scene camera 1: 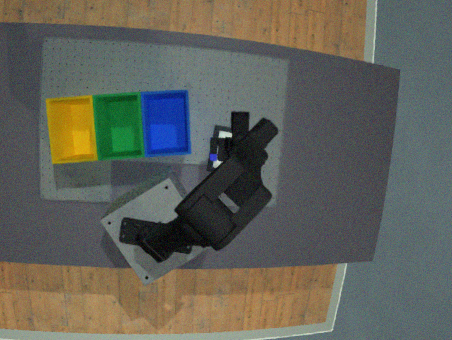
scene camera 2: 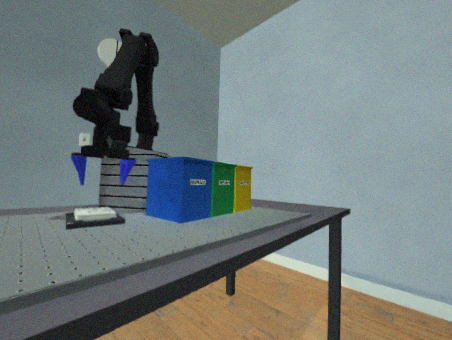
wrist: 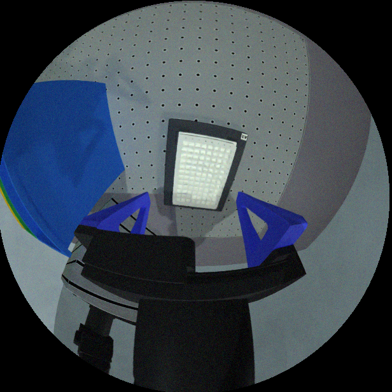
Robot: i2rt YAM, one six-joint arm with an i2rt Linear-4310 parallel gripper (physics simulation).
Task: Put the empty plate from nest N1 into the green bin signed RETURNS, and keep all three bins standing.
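Seen in the pictures: gripper, between the fingertips: (scene camera 2: 103, 185); arm's base, origin of its link: (scene camera 2: 143, 151).
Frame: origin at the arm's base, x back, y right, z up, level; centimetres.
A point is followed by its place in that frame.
Note:
The white plate (scene camera 1: 225, 134) {x -30.5, y 17.0, z -20.8 cm} (scene camera 2: 94, 214) {x -31.2, y 19.9, z -20.9 cm} (wrist: 205, 172), with a grid of small empty wells, lies flat in the dark nest (scene camera 1: 219, 128) {x -32.1, y 14.8, z -22.3 cm} (scene camera 2: 95, 224) {x -33.1, y 19.8, z -23.0 cm} (wrist: 171, 165). A small tag is at the nest's corner in the wrist view. My gripper (scene camera 2: 102, 184) {x -26.4, y 17.8, z -13.9 cm} (wrist: 192, 196) is open and empty, fingers pointing down, above the plate with a gap. In scene camera 1 the arm hides part of the plate and nest. The green bin (scene camera 1: 118, 125) {x -26.6, y -18.8, z -23.2 cm} (scene camera 2: 223, 190) {x -35.4, y -17.1, z -15.0 cm} stands upright between the yellow bin (scene camera 1: 72, 127) {x -23.2, y -34.0, z -23.1 cm} (scene camera 2: 243, 195) {x -32.0, y -30.3, z -17.3 cm} and the blue bin (scene camera 1: 166, 122) {x -30.6, y -3.2, z -23.2 cm} (scene camera 2: 180, 200) {x -39.3, y 1.1, z -17.4 cm} (wrist: 65, 150); their signs are too blurred to read.
The nest and bins are on a perforated grey board (scene camera 1: 210, 70) {x -50.9, y 7.9, z -23.4 cm} (scene camera 2: 200, 240) {x -55.5, y 4.7, z -23.5 cm} (wrist: 200, 75) on the table (scene camera 1: 340, 150) {x -34.0, y 64.4, z -24.7 cm}. The blue bin is the nearest bin to the nest. The arm's base is on a grey stand (scene camera 1: 160, 192) {x -11.8, y -0.9, z -1.2 cm} (scene camera 2: 112, 200) {x -4.1, y 11.6, z -20.4 cm} near the bins.

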